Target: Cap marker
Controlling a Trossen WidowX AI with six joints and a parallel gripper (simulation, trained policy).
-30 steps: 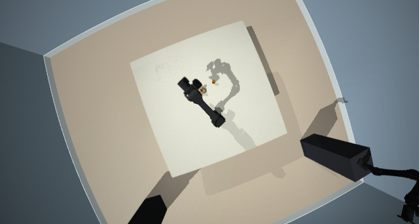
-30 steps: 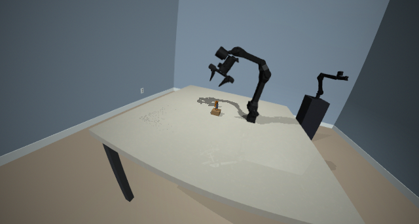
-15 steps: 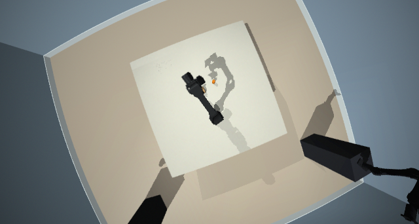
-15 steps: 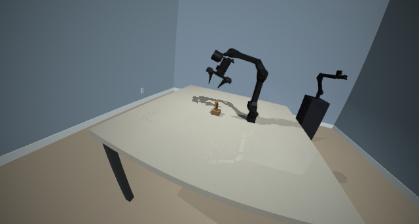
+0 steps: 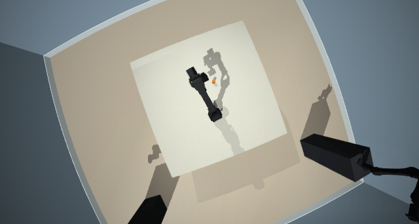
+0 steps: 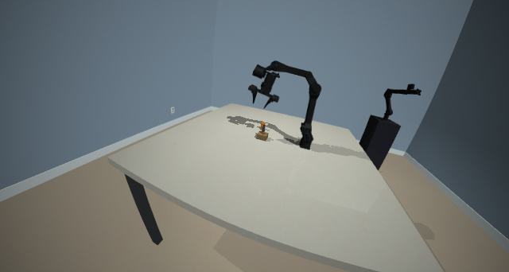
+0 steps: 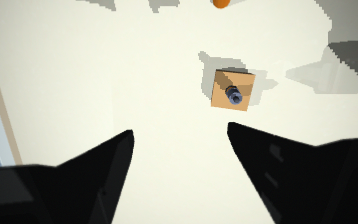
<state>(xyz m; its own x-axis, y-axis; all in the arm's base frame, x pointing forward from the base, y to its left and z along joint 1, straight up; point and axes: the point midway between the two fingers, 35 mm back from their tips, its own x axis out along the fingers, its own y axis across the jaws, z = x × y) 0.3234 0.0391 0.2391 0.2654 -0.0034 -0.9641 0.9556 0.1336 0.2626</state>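
My gripper tip is 180 mm above the orange cap, 140 mm to the left of it and 10 mm past it. The rest, counted from my gripper tip: tan holder block: 190 mm below, 50 mm behind.
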